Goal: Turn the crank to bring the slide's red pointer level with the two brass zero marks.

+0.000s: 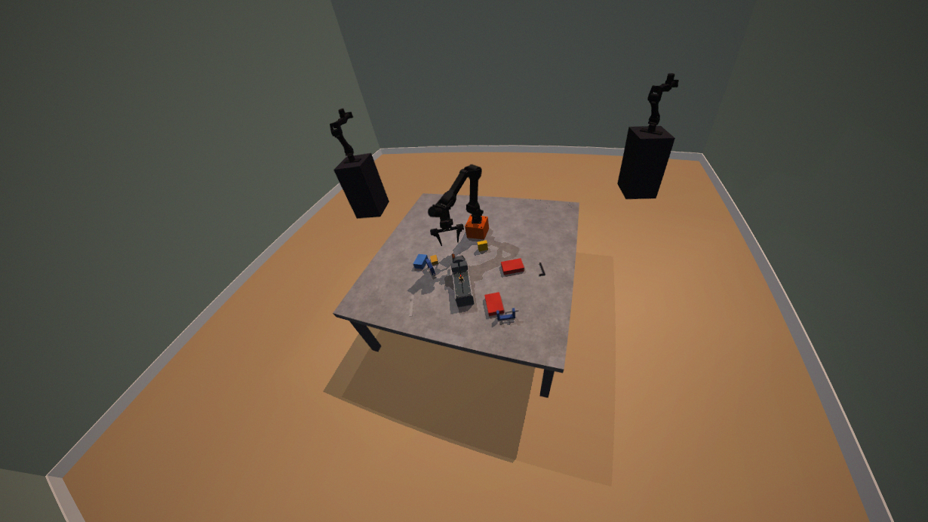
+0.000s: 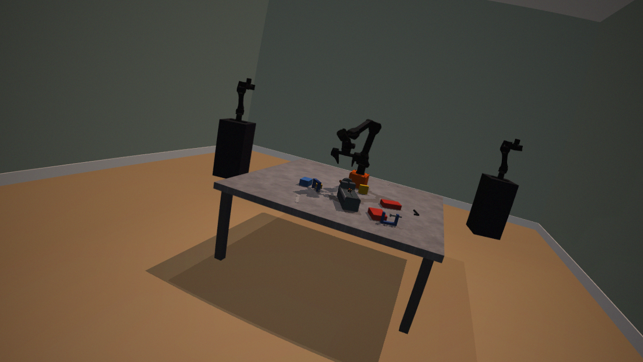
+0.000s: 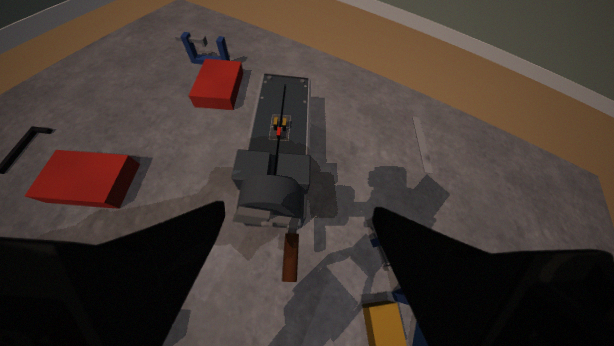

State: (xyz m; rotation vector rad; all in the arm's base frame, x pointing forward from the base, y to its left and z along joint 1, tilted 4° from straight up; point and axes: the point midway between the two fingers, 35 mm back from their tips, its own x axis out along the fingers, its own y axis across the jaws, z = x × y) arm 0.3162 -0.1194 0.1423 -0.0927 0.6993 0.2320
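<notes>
My gripper tip is now 12 cm above the brown crank handle and 2 cm past it. Round my gripper tip: yellow cube 17 cm below, 17 cm behind, 15 cm to the left; then red pointer 13 cm ahead, 12 cm below, 6 cm to the left; then blue block 23 cm to the right, 18 cm below, 5 cm behind.
</notes>
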